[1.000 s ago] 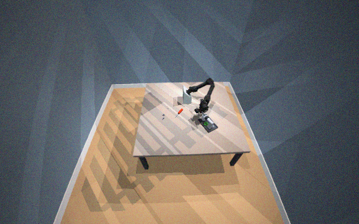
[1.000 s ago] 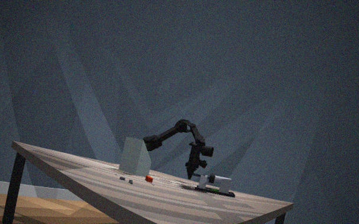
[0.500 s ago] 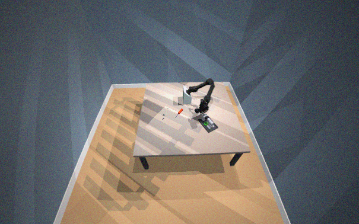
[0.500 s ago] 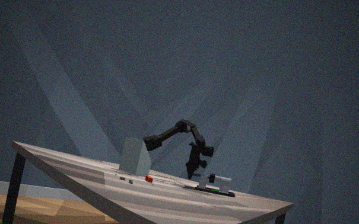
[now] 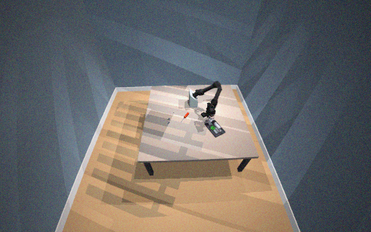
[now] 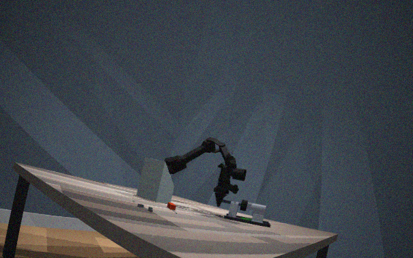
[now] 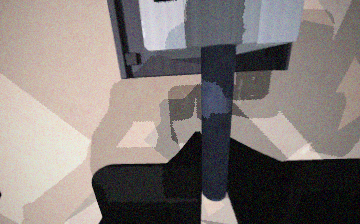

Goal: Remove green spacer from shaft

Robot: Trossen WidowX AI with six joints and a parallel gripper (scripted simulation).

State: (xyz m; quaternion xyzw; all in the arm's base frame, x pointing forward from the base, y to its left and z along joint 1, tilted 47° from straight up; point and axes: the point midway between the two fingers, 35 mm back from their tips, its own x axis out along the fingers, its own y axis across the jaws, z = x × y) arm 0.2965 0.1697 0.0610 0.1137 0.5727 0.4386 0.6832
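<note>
Right now my gripper tip is 6 cm short of the dark blue shaft, 3 cm to the right of it and 3 cm below it. From my gripper tip the other things lie so: green spacer (15 cm ahead, 5 cm to the left, 3 cm below); then dark spacer (11 cm ahead, 6 cm to the left, 3 cm above); then red-handled screwdriver (29 cm to the right, 4 cm below, 4 cm behind).
</note>
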